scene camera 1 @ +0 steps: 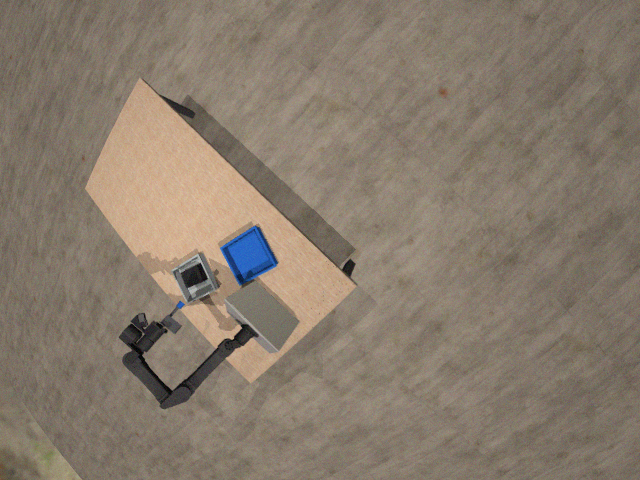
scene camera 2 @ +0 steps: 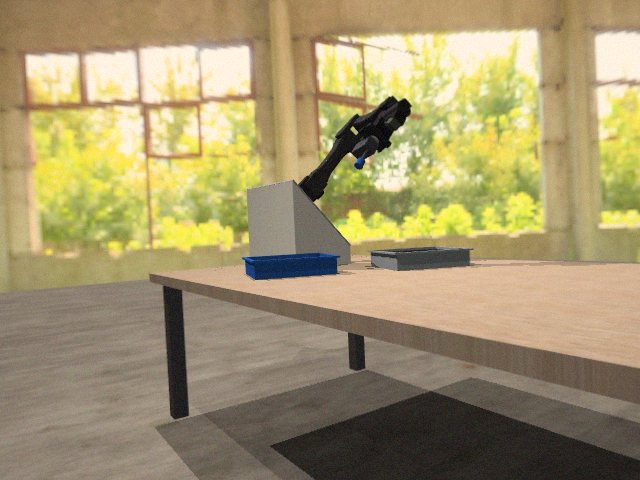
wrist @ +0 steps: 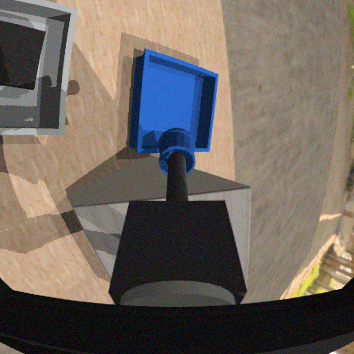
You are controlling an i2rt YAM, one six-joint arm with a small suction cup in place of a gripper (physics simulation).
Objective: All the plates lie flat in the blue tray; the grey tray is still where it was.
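Pixels of known places: hand at its tool point: (scene camera 1: pixel 182 302) (scene camera 2: pixel 358 166) (wrist: pixel 176 144); arm's base at its link origin: (scene camera 1: pixel 249 329) (scene camera 2: pixel 292 210).
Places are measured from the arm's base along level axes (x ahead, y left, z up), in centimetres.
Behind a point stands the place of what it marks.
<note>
A black square plate (scene camera 1: pixel 194 275) @(x 42.6, y 19.4, z -15.1 cm) (wrist: pixel 20 57) @(x 41.6, y 18.1, z -15.1 cm) lies inside the grey tray (scene camera 1: pixel 208 271) @(x 38.8, y 11.4, z -17.2 cm) (scene camera 2: pixel 423 260) @(x 50.9, y 16.6, z -17.4 cm) (wrist: pixel 68 70) @(x 38.5, y 10.6, z -14.7 cm). Whether more plates lie under it is hidden. The blue tray (scene camera 1: pixel 249 253) @(x 30.1, y -15.1, z -19.4 cm) (scene camera 2: pixel 292 267) @(x 38.8, y -18.8, z -17.2 cm) (wrist: pixel 167 95) @(x 31.8, y -14.6, z -19.4 cm) stands on the table, and its floor shows bare blue. My gripper, a small blue suction cup (scene camera 1: pixel 179 304) (scene camera 2: pixel 359 163) (wrist: pixel 177 160) @(x 28.8, y 10.4, z 12.3 cm), is open with no plate on it. It hangs high above the table's edge, near the grey tray in scene camera 1's view and well above both trays in scene camera 2's view.
The wooden table (scene camera 1: pixel 170 170) @(x 100.1, y -6.9, z -19.7 cm) (scene camera 2: pixel 465 299) @(x 97.9, y -15.2, z -19.7 cm) (wrist: pixel 100 30) @(x 47.2, y 1.6, z -19.7 cm) carries both trays. A large grey wedge-shaped block (scene camera 1: pixel 263 314) @(x 1.4, y -9.8, z -2.4 cm) (scene camera 2: pixel 271 222) @(x 3.1, y -9.6, z -4.0 cm) (wrist: pixel 240 230) @(x 8.1, y -7.3, z 8.2 cm) stands close to the blue tray, and the arm is mounted on its sloping side.
</note>
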